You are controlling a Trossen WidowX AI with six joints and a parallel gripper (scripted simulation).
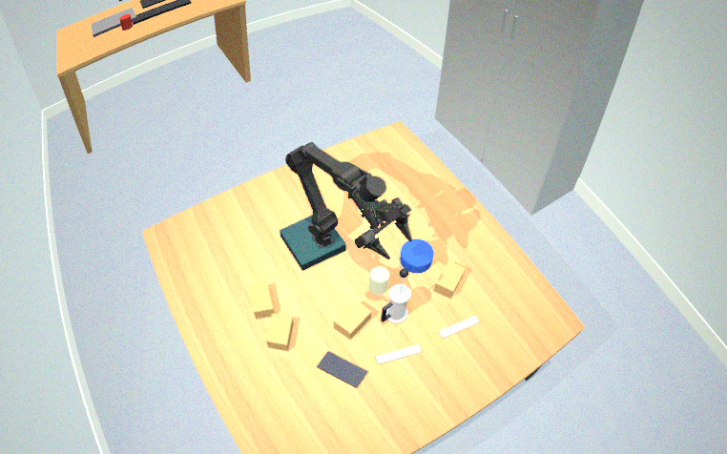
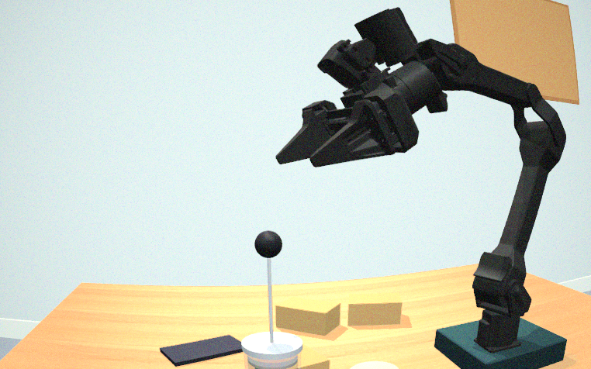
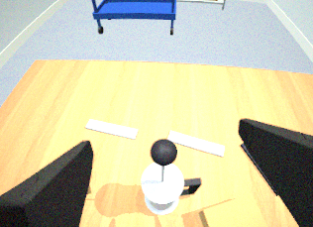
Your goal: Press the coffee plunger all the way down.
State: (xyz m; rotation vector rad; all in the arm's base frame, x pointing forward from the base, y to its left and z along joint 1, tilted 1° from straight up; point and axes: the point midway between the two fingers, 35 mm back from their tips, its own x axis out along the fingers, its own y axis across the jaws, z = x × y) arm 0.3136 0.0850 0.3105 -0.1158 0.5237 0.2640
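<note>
The coffee press is 30 mm ahead of my gripper tip, 10 mm to the right of it and 210 mm below it. Also, from my gripper tip: blue disc: 130 mm behind, 180 mm to the left, 310 mm below.
</note>
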